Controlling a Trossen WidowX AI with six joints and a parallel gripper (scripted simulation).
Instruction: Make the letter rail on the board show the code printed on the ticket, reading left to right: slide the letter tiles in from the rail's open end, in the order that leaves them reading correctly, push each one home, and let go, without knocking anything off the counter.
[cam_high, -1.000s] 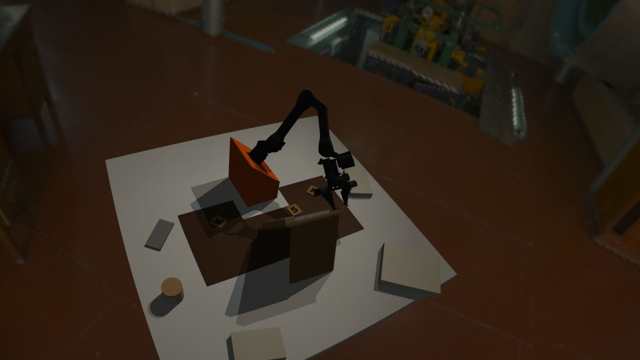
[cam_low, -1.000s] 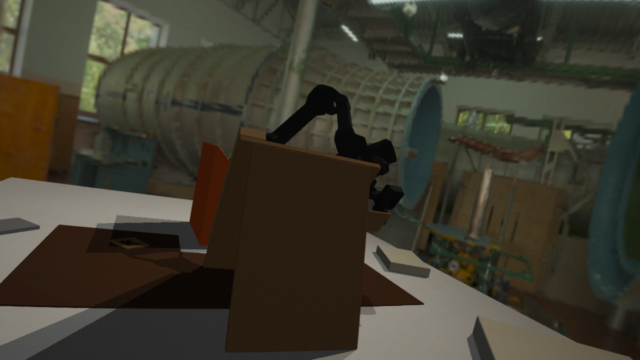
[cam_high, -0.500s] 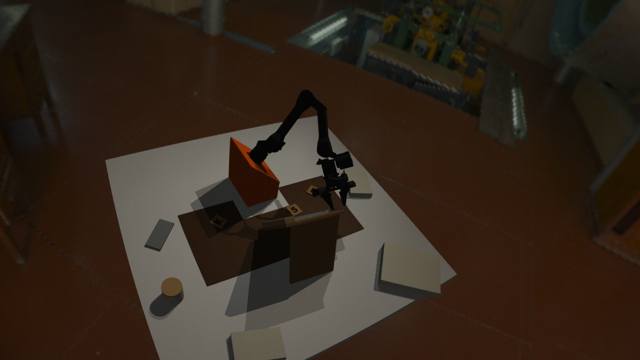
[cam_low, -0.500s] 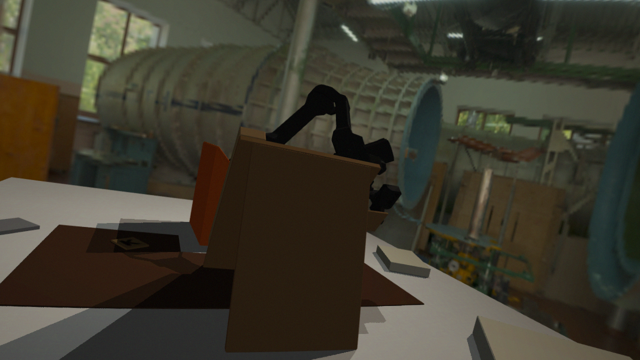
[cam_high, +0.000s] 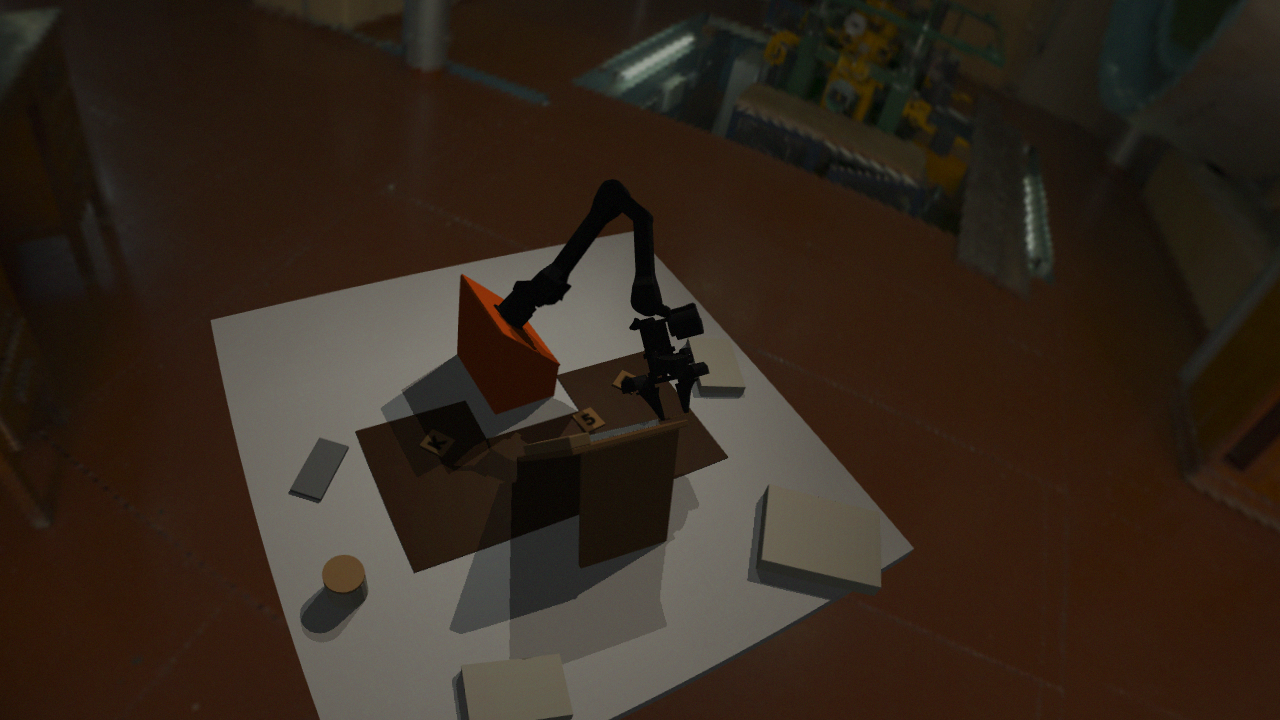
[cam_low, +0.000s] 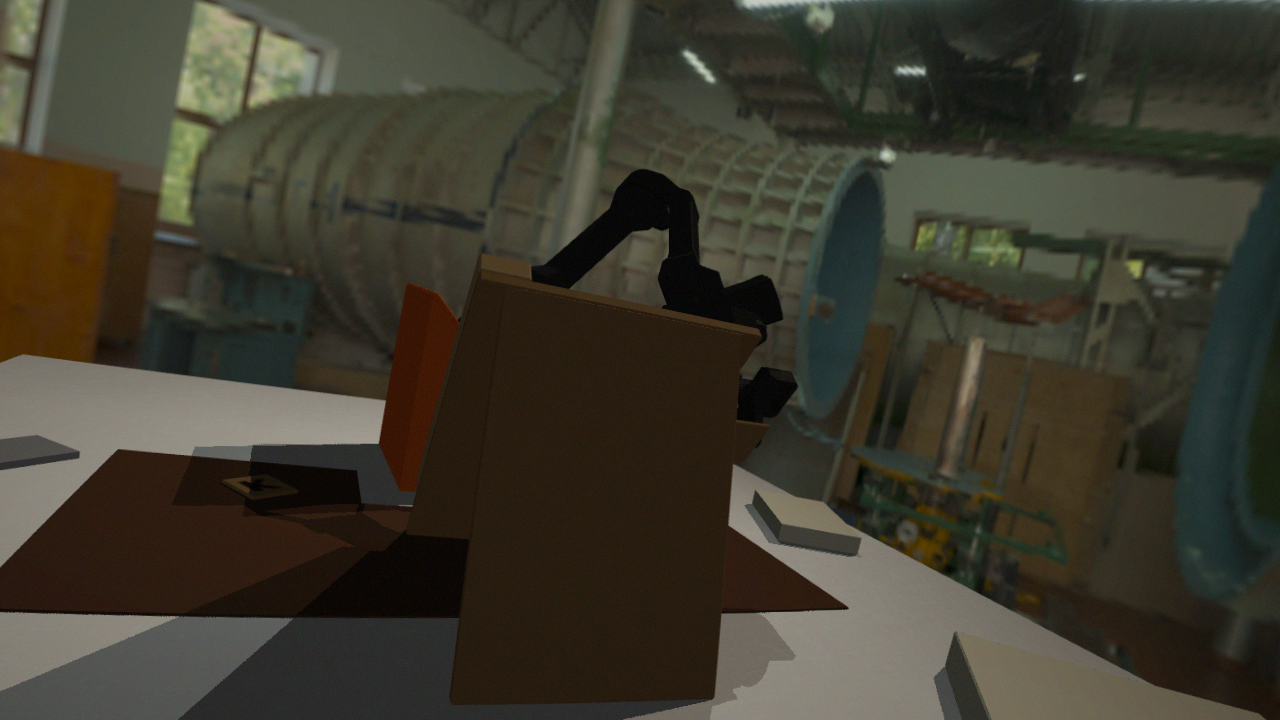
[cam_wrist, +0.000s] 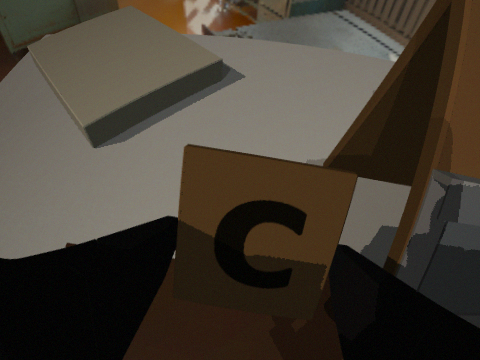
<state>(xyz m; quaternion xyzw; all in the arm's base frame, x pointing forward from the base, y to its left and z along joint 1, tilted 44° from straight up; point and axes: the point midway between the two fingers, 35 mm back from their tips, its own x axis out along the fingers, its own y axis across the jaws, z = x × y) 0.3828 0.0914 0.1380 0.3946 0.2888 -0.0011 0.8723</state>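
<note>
Now: gripper tip 9 cm past the white ticket, 18 cm to the left of it and 7 cm above it. From my gripper tip the other things lie so: c tile right at my gripper tip; k tile 30 cm behind, 40 cm to the right, 16 cm below; dark brown mat 21 cm behind, 18 cm to the right, 16 cm below.
</note>
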